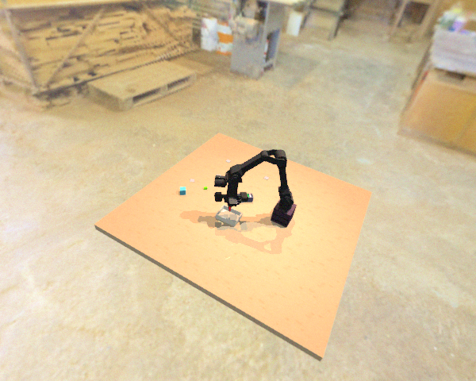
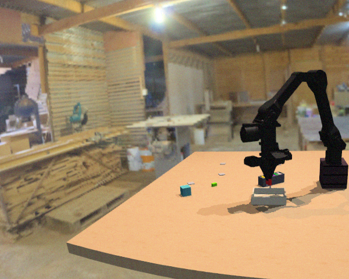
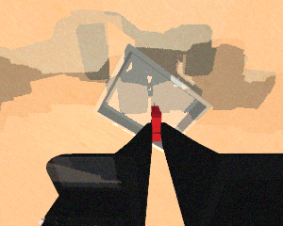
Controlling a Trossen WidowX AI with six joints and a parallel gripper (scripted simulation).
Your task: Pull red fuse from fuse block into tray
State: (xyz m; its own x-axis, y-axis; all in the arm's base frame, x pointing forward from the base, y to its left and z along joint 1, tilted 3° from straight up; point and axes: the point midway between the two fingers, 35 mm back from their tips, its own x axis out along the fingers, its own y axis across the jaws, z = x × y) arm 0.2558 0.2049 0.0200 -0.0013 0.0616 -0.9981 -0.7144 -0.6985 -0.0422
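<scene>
Now: the red fuse 10 mm below my gripper tip. Round my gripper tip: grey tray 80 mm below; blue fuse 20 mm ahead, 180 mm to the right, 50 mm below; yellow fuse 50 mm ahead, 160 mm to the right, 50 mm below.
</scene>
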